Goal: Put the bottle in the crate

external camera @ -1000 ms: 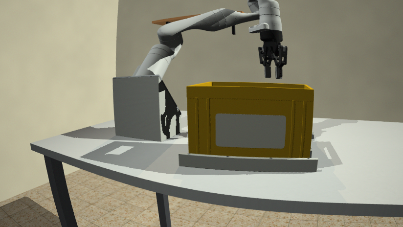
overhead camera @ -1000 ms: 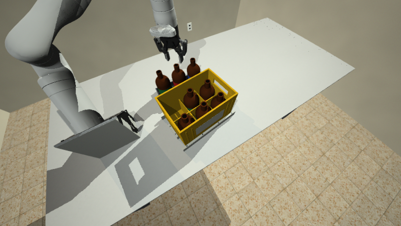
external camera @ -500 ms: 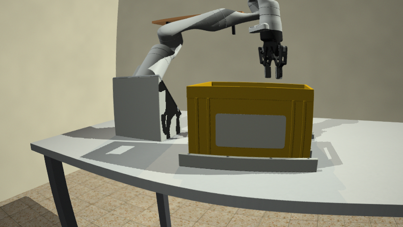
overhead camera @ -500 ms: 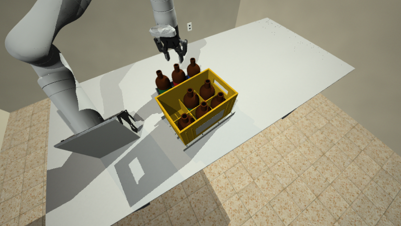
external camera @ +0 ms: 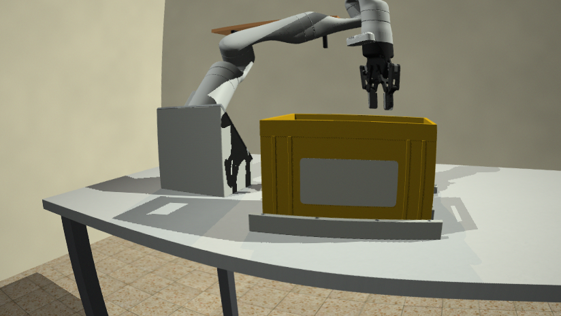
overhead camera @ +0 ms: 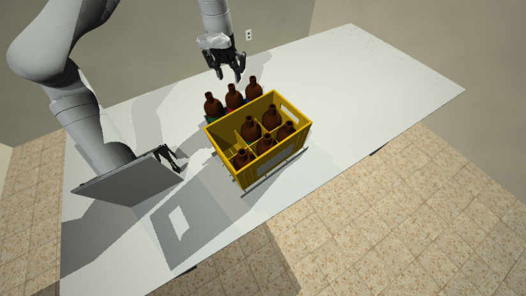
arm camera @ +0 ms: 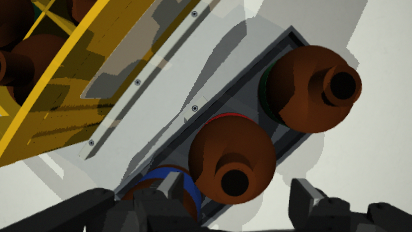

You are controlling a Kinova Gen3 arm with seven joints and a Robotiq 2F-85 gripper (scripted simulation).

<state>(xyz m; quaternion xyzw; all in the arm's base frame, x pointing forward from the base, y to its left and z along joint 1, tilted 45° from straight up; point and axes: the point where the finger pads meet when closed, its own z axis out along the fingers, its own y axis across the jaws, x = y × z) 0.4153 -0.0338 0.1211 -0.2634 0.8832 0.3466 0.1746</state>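
Now: the tray 180 mm below my hand. Also, from my hand: yellow crate (40 mm behind, 220 mm to the right, 110 mm below).
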